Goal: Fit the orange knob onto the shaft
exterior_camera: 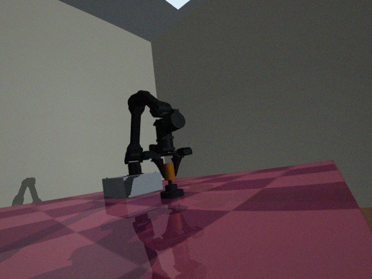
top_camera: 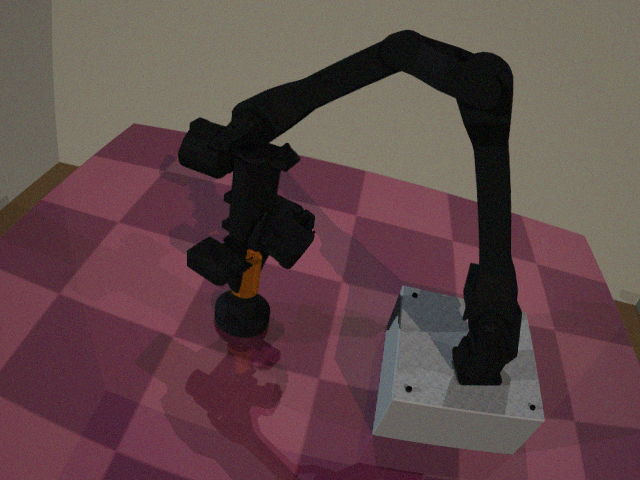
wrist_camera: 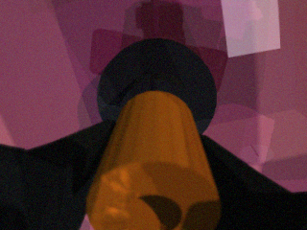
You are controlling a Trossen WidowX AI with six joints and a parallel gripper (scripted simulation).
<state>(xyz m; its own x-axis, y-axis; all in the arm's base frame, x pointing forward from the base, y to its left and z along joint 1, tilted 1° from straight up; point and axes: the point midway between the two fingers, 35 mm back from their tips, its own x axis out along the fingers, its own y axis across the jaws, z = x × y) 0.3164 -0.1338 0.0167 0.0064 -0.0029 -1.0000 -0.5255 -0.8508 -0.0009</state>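
Right now my gripper tip is 20 mm below the orange knob. Round my gripper tip: round pedestal (40 mm below).
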